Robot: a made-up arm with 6 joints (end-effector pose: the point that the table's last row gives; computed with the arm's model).
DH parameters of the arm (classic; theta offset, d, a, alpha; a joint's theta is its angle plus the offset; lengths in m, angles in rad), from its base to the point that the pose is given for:
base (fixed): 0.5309 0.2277 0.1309 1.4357
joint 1: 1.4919 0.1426 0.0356 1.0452
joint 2: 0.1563 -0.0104 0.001 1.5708
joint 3: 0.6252 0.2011 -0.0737 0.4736
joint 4: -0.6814 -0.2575 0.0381 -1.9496
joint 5: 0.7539 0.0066 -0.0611 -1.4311
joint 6: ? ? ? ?
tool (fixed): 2.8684 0.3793 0 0
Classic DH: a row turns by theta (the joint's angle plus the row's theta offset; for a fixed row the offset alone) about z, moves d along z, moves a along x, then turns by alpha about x.
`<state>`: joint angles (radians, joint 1 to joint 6).
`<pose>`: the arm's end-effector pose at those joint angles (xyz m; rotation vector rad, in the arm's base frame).
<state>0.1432 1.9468 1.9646 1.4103 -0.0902 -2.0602</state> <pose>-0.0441 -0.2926 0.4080 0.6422 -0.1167 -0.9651</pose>
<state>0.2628 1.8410 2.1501 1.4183 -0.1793 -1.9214</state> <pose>-0.0425 -0.3277 0.3611 0.7429 -0.2193 -0.8635</pose>
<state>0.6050 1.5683 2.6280 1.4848 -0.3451 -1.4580</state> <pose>-0.0040 -0.3965 0.2794 0.9257 -0.4658 -0.6687</pose>
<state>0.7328 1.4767 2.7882 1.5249 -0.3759 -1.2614</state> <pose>0.0072 -0.4101 0.2635 0.9732 -0.5592 -0.6374</pose>
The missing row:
joint 6: 1.3352 0.1548 -0.0818 2.5995
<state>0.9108 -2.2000 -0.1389 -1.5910 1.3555 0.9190</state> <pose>0.0343 -0.3539 0.4502 0.5478 -1.1999 0.9476</pose>
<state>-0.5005 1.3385 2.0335 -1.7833 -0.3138 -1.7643</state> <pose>0.3360 0.0483 0.2741 1.3337 1.0699 1.2001</pose>
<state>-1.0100 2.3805 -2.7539 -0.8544 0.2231 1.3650</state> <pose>0.3028 -0.1004 0.0528 0.2158 2.1244 0.3978</pose>
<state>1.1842 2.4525 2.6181 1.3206 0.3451 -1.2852</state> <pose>0.0580 -0.2516 -0.0827 2.0383 -0.7743 -0.7720</pose>
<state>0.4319 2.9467 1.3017 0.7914 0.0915 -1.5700</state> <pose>-0.0278 -0.3204 0.4277 0.3570 1.0072 -1.8476</pose>
